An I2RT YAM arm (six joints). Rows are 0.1 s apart.
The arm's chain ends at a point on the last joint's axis. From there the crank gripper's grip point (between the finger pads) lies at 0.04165 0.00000 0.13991 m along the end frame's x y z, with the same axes.
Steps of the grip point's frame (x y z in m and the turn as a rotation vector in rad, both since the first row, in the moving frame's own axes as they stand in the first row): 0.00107 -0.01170 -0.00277 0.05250 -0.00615 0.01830; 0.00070 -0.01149 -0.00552 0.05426 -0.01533 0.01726; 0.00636 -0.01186 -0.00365 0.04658 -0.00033 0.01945; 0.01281 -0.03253 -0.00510 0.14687 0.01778 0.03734; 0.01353 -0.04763 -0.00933 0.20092 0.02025 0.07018; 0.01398 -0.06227 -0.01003 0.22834 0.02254 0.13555; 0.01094 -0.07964 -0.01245 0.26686 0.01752 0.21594
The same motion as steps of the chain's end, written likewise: 0.00187 -0.00511 -0.00285 0.05250 -0.00615 0.01830; 0.00279 -0.00459 -0.00596 0.05426 -0.01533 0.01726; 0.00635 -0.00615 -0.00353 0.04658 -0.00033 0.01945; 0.00998 -0.01371 -0.00295 0.14687 0.01778 0.03734; 0.00985 -0.02282 -0.00594 0.20092 0.02025 0.07018; 0.00910 -0.03660 -0.00608 0.22834 0.02254 0.13555; 0.00551 -0.05221 -0.00797 0.26686 0.01752 0.21594
